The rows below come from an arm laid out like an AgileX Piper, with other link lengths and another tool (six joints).
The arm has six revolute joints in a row. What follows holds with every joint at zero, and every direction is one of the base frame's.
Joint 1 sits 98.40 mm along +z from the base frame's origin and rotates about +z.
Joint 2 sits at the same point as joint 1 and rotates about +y.
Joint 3 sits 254.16 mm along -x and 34.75 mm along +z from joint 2 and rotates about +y.
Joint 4 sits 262.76 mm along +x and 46.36 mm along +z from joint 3 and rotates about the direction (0.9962, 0, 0.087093).
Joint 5 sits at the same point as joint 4 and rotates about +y.
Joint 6 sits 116.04 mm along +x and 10.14 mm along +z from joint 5 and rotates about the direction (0.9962, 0, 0.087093).
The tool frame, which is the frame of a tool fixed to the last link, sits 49.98 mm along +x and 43.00 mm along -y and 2.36 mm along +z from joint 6; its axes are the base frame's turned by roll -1.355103, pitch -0.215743 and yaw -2.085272 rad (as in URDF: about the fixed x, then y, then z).
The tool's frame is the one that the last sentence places.
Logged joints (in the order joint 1, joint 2, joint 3, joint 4, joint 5, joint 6), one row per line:
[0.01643, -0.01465, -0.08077, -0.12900, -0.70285, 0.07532]
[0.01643, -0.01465, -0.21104, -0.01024, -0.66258, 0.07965]
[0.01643, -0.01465, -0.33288, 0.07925, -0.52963, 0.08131]
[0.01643, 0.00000, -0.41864, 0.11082, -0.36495, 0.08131]
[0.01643, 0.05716, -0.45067, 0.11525, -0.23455, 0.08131]
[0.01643, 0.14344, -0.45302, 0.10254, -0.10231, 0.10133]
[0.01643, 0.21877, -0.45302, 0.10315, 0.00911, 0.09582]
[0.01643, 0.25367, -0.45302, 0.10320, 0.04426, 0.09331]
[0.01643, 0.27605, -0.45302, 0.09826, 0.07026, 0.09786]
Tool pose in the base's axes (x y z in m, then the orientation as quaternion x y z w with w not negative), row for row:
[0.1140, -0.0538, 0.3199, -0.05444, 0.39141, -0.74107, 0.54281]
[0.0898, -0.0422, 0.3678, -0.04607, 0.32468, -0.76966, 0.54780]
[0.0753, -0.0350, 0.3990, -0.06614, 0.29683, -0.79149, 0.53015]
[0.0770, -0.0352, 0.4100, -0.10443, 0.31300, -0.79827, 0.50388]
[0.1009, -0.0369, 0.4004, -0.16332, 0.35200, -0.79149, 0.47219]
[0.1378, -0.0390, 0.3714, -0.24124, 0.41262, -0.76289, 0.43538]
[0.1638, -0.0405, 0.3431, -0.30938, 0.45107, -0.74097, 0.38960]
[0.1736, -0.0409, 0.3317, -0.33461, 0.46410, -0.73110, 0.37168]
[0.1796, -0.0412, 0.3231, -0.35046, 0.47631, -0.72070, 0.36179]
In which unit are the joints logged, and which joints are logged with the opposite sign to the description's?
The joints are logged in radians. Opposite sign: joint 4.
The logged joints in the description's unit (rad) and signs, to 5 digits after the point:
[0.01643, -0.01465, -0.08077, 0.12900, -0.70285, 0.07532]
[0.01643, -0.01465, -0.21104, 0.01024, -0.66258, 0.07965]
[0.01643, -0.01465, -0.33288, -0.07925, -0.52963, 0.08131]
[0.01643, 0.00000, -0.41864, -0.11082, -0.36495, 0.08131]
[0.01643, 0.05716, -0.45067, -0.11525, -0.23455, 0.08131]
[0.01643, 0.14344, -0.45302, -0.10254, -0.10231, 0.10133]
[0.01643, 0.21877, -0.45302, -0.10315, 0.00911, 0.09582]
[0.01643, 0.25367, -0.45302, -0.10320, 0.04426, 0.09331]
[0.01643, 0.27605, -0.45302, -0.09826, 0.07026, 0.09786]

